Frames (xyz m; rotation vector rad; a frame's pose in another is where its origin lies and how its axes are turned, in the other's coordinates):
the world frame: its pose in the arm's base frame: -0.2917 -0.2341 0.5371 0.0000 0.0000 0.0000
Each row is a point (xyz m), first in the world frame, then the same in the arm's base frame.
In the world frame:
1: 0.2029 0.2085 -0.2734
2: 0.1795 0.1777 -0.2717
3: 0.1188 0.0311 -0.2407
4: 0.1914 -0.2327 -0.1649
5: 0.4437 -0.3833 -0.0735
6: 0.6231 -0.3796 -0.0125
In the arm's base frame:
1: -0.0888 -0.0256 0.2637
2: -0.1122 -0.0564 0.2654
3: -0.1729 -0.2030 0.2964
4: -0.1003 -0.4668 0.3722
5: 0.1520 -0.6174 0.4636
6: 0.3314 -0.6137 0.5246

